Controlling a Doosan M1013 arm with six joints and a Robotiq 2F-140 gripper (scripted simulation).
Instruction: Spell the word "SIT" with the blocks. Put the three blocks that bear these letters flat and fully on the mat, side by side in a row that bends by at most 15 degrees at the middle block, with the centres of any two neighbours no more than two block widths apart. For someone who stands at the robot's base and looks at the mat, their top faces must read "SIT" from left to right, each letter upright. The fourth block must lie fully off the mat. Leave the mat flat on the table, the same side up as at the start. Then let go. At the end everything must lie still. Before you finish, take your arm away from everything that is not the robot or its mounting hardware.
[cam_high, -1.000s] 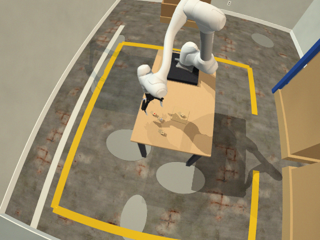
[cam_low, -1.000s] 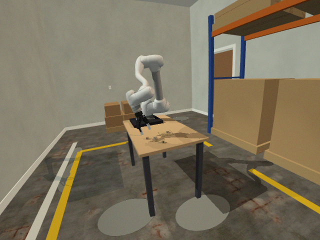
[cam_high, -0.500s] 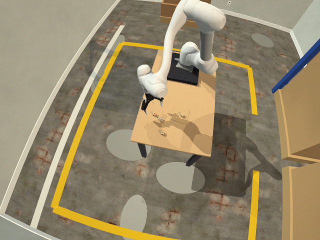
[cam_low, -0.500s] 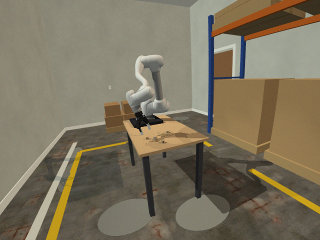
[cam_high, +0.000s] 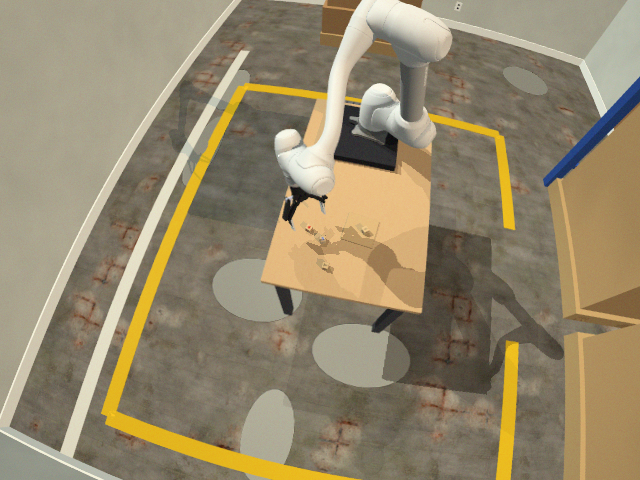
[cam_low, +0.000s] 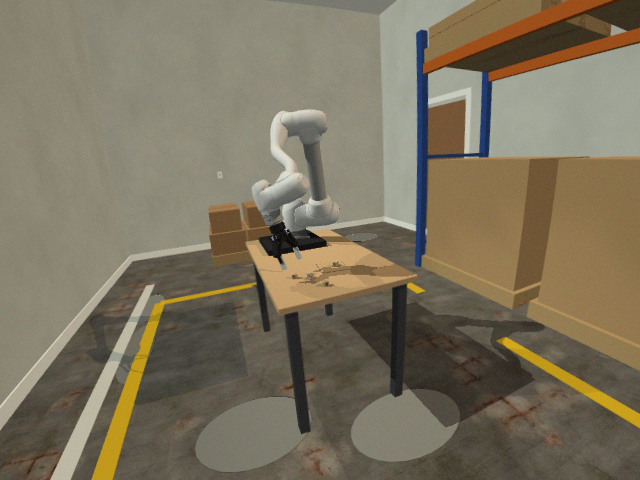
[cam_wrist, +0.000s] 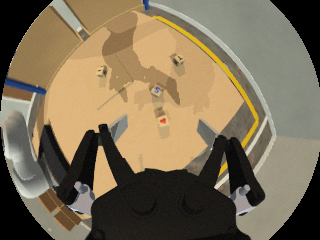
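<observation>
Now: the tan mat 80 mm behind my hand, 210 mm to the left of it and 80 mm below it. From my hand the other things lie so: tan block: 140 mm ahead, 130 mm to the left, 70 mm below.
</observation>
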